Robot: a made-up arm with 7 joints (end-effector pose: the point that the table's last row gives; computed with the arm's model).
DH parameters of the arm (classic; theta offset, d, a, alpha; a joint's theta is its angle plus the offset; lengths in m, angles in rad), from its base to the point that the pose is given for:
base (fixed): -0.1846 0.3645 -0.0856 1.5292
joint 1: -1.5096 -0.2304 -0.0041 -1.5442
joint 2: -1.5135 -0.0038 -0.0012 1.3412
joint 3: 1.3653 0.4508 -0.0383 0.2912
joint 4: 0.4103 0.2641 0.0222 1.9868
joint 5: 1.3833 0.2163 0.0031 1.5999
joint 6: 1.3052 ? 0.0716 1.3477
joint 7: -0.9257 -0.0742 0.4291 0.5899
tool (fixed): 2.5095 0.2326 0 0
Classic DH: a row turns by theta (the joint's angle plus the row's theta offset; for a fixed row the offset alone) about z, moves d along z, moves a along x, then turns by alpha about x.
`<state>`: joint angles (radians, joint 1 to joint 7).
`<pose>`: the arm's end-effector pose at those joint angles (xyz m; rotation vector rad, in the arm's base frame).
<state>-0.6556 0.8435 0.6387 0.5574 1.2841 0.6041 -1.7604</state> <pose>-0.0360 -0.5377 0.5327 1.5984 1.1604 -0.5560</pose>
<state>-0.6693 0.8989 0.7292 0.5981 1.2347 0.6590 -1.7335</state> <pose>-0.0365 -0.5553 0.4344 1.6830 1.0924 -0.3197</pose>
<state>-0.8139 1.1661 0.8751 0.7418 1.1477 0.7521 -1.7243</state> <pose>-0.0913 -0.5451 0.1521 1.9810 0.8887 0.0639</pose>
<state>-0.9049 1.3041 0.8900 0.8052 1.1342 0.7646 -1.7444</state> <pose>-0.1588 -0.5147 0.0583 2.1155 0.7959 0.0890</pose>
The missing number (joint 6, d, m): -0.033
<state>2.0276 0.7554 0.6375 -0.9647 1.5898 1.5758 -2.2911</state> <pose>-0.4072 -0.5574 0.0786 1.3431 -0.1446 0.8453</pose>
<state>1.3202 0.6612 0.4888 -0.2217 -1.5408 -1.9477 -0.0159</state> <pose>-0.7096 -0.4602 0.9001 2.2366 1.5774 -1.2490</pose>
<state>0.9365 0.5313 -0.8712 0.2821 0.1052 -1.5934 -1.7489</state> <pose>-0.2928 0.1963 0.4984 -0.7141 -0.4208 -2.5223</pose>
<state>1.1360 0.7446 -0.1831 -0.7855 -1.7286 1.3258 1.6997</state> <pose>-0.6196 -0.0314 0.0065 2.7851 -0.4430 0.7475</pose>
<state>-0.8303 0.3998 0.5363 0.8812 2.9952 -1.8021 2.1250</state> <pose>0.0223 -0.3486 0.5350 0.2767 -0.3035 0.0708</pose>
